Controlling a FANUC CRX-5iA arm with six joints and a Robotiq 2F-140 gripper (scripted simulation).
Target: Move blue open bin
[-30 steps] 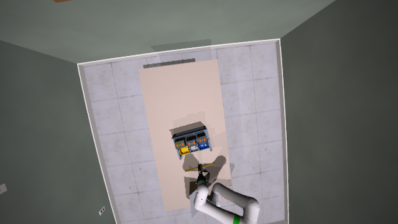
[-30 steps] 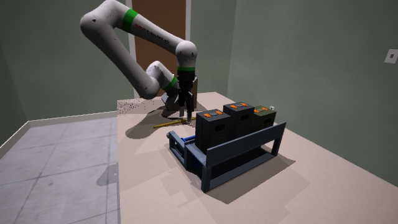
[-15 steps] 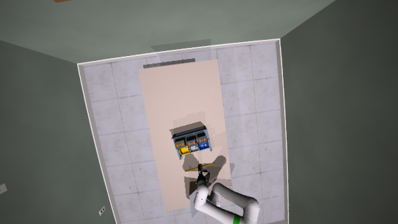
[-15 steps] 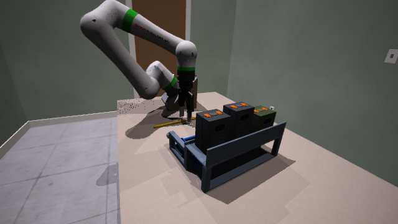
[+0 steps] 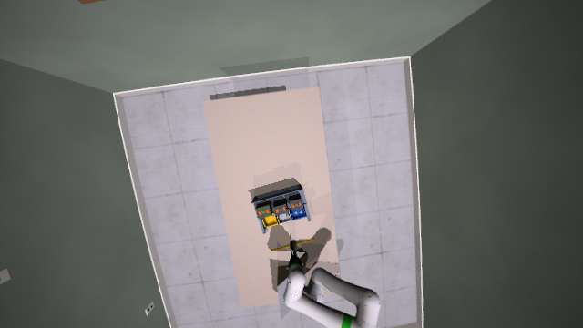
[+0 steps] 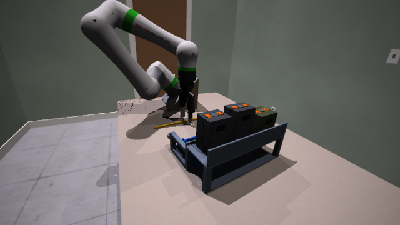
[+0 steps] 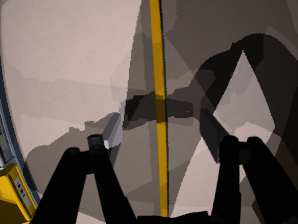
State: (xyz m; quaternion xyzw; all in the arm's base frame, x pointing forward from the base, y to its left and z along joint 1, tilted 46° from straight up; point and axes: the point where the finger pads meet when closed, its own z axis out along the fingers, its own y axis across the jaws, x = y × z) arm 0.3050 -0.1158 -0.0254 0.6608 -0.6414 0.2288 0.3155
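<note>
The yellow rail is 30 mm below my hand. Round my hand: grey bin (300 mm ahead, 20 mm to the left); then yellow bin (300 mm ahead, 130 mm to the left); then blue open bin (320 mm ahead, 90 mm to the right).
</note>
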